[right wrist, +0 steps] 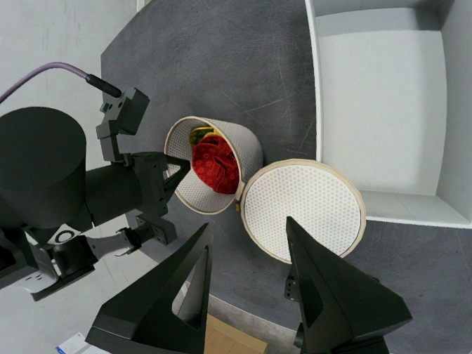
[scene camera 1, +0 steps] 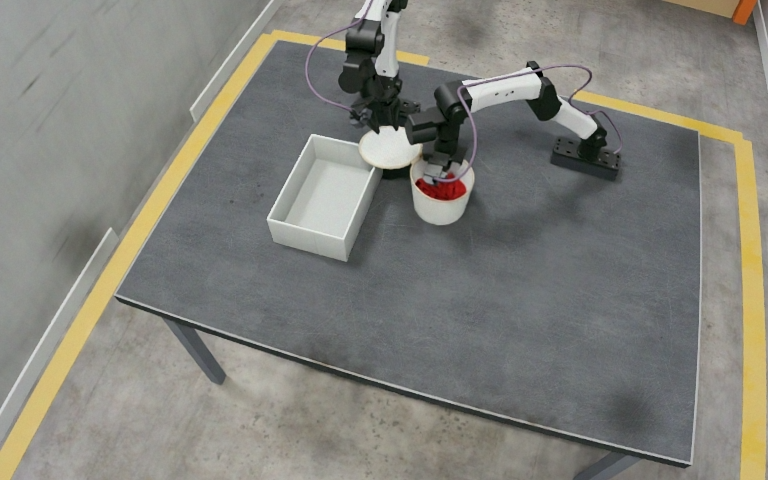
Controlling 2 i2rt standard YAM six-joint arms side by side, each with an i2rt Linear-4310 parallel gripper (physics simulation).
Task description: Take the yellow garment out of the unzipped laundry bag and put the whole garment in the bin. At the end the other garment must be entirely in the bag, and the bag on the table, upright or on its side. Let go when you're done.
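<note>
The laundry bag (scene camera 1: 439, 210) (right wrist: 245, 142) stands upright with its round lid (scene camera 1: 390, 150) (right wrist: 302, 210) folded open beside it. A red garment (scene camera 1: 444, 189) (right wrist: 215, 162) lies inside. Part of the yellow garment (right wrist: 202, 134) shows beside and under the red one in the right wrist view; the rest is hidden. The white bin (scene camera 1: 308, 239) (right wrist: 318, 115) stands beside the bag and holds no garment. My left gripper (scene camera 1: 451, 170) (right wrist: 189, 164) points down at the bag mouth, near the red garment; its finger gap is hidden. My right gripper (scene camera 1: 387, 130) (right wrist: 247, 226) is open and empty above the lid.
The two arms are close together over the bag and lid. The left arm's base (scene camera 1: 586, 161) sits near the back edge of the table (scene camera 1: 509, 316). A cardboard box (right wrist: 232, 336) is on the floor beyond the table.
</note>
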